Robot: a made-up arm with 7 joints. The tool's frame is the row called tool.
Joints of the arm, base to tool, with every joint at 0 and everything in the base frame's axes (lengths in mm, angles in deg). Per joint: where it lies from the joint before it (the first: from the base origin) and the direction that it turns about. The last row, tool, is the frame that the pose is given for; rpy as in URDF.
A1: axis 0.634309 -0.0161 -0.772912 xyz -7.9 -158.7 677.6
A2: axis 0 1 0 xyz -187.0 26.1 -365.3
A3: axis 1 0 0 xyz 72.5 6.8 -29.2
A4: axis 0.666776 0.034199 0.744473 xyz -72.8 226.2 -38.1
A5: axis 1 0 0 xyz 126.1 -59.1 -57.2
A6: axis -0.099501 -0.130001 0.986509 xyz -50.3 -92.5 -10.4
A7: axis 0 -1 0 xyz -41.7 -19.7 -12.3
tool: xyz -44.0 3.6 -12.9 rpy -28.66 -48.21 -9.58
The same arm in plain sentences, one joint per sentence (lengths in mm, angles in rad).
The arm has seven revolute joints in a row. What follows holds with every joint at zero, and every direction is one of the base frame's. The first joint is mounted 7.9 mm along -x and 158.7 mm along -y and 677.6 mm along +z from the base frame's origin and rotates about the direction (0.634309, -0.0161, -0.772912). The second joint is mounted 187.0 mm along -x and 26.1 mm along +y and 365.3 mm along -z from the first joint and rotates about +y. The third joint is mounted 72.5 mm along +x and 6.8 mm along +y and 29.2 mm along -z from the second joint and rotates about +x. The fourth joint is mounted 72.8 mm along -x and 226.2 mm along +y and 38.1 mm along -z from the third joint and rotates about the direction (0.666776, 0.034199, 0.744473). The fifth joint is mounted 126.1 mm along +x and 59.1 mm along -y and 57.2 mm along -z from the fourth joint and rotates about +x. The sixth joint is mounted 50.3 mm along -x and 92.5 mm along -y and 10.4 mm along -z from the fifth joint and rotates about the direction (-0.099501, -0.130001, 0.986509). The seventh joint is mounted 41.7 mm along -x and 19.7 mm along -y and 12.3 mm along -z from the sixth joint and rotates about -y. The tool frame, which is the frame that the pose is given for, is mounted 44.0 mm along -x and 3.6 mm along +y and 12.9 mm along -z from the seventh joint; its axes are the base frame's turned by roll -0.5002, pitch -0.8414 and yaw -0.1672 rad (as in URDF: about the fixed x, then y, then z).
